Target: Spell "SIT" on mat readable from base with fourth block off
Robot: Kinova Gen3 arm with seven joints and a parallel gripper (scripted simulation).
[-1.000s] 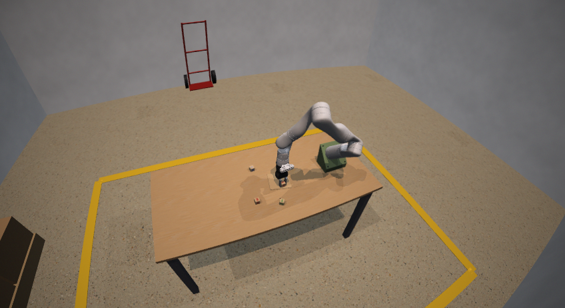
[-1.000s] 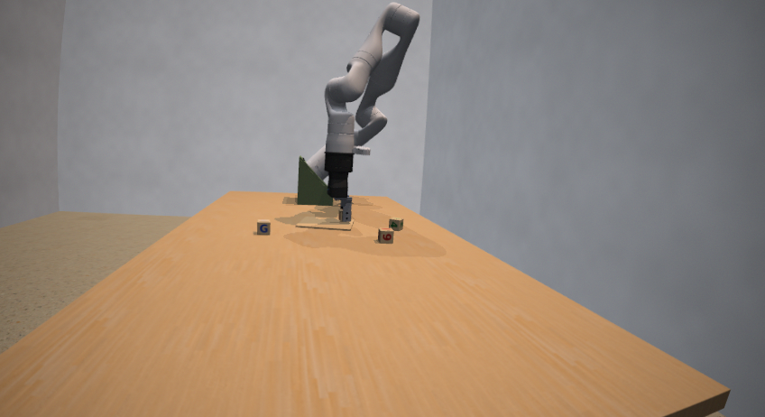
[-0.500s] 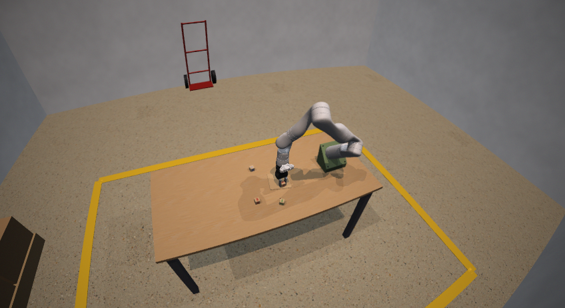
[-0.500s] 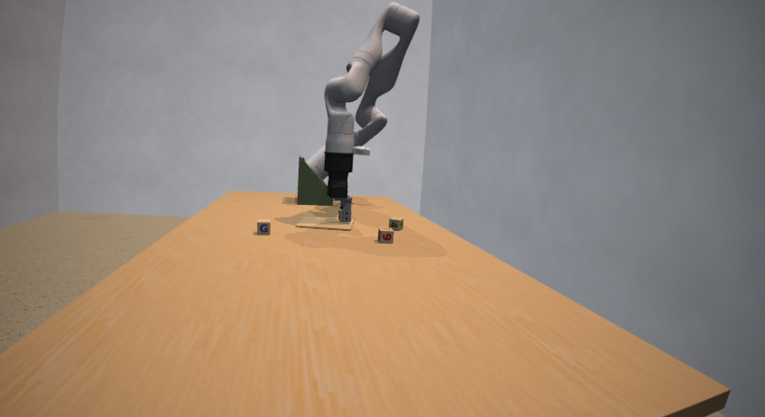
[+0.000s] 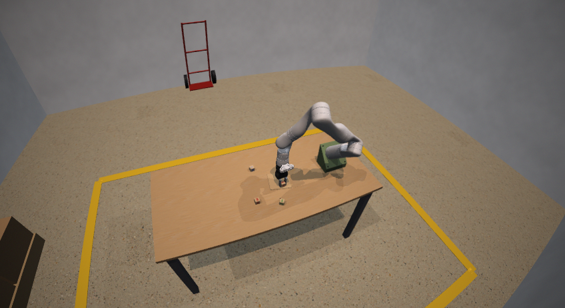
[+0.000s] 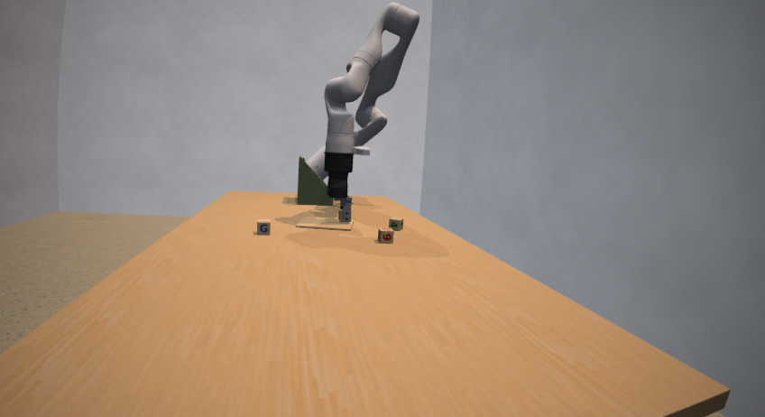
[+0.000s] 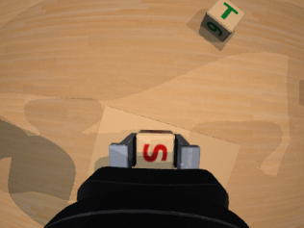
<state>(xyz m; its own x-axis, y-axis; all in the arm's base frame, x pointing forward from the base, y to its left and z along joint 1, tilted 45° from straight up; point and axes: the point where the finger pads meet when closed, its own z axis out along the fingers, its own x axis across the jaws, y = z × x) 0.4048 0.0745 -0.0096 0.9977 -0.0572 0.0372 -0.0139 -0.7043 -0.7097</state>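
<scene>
The tan mat lies 5 cm to the right of my hand and 3 cm below it. Also, from my hand: green-marked block 12 cm to the left, 7 cm ahead, 1 cm below; then blue-marked block 22 cm to the right, 13 cm ahead, 1 cm below; then E block 20 cm ahead, 5 cm to the left, 1 cm below.
</scene>
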